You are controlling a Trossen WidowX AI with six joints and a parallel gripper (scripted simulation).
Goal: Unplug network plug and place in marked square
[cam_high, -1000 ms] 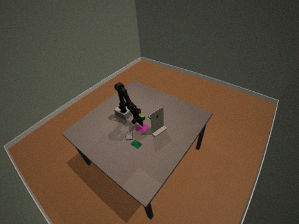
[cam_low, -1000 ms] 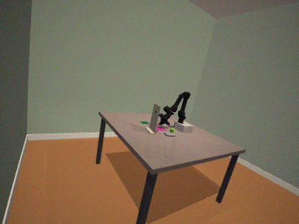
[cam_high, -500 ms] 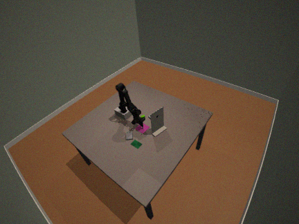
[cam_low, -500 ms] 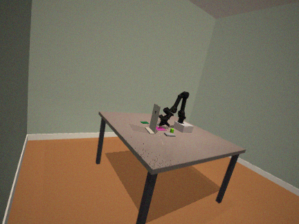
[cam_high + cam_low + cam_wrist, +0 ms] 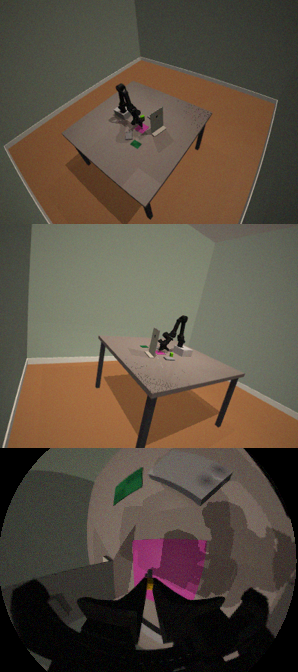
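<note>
Right now the network plug is right at my gripper tip. Round my gripper tip: magenta square: 2 cm below, 1 cm behind; then upright pale panel: 17 cm ahead, 11 cm above, 7 cm to the left; then green cube: 12 cm to the left, 9 cm behind.
</note>
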